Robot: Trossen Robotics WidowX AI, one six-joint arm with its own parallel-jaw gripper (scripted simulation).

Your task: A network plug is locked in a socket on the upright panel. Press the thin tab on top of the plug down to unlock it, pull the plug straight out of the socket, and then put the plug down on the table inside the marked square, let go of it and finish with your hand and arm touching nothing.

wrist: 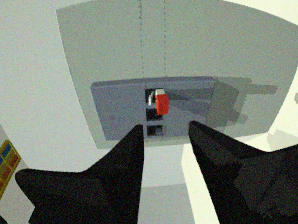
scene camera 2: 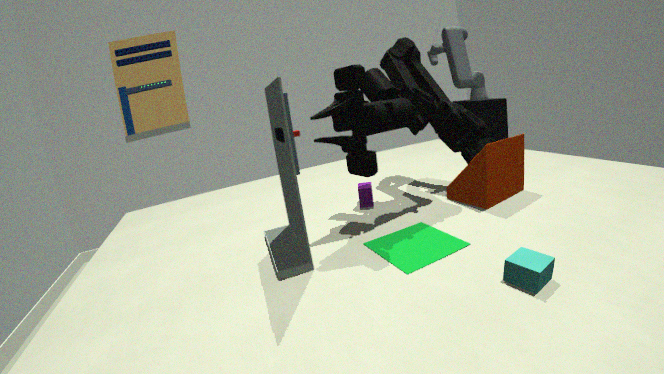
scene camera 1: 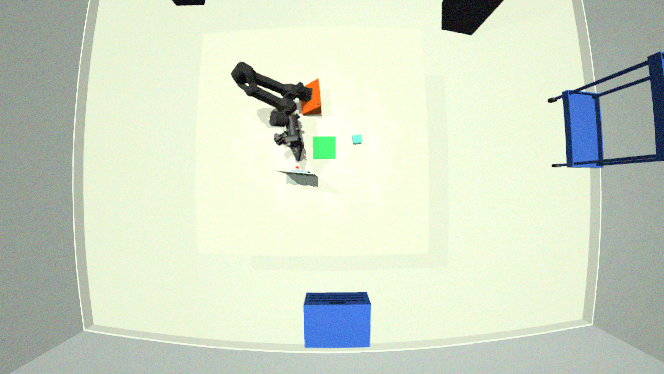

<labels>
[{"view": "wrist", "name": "my gripper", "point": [166,128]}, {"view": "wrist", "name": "grey upright panel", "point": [226,71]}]
</labels>
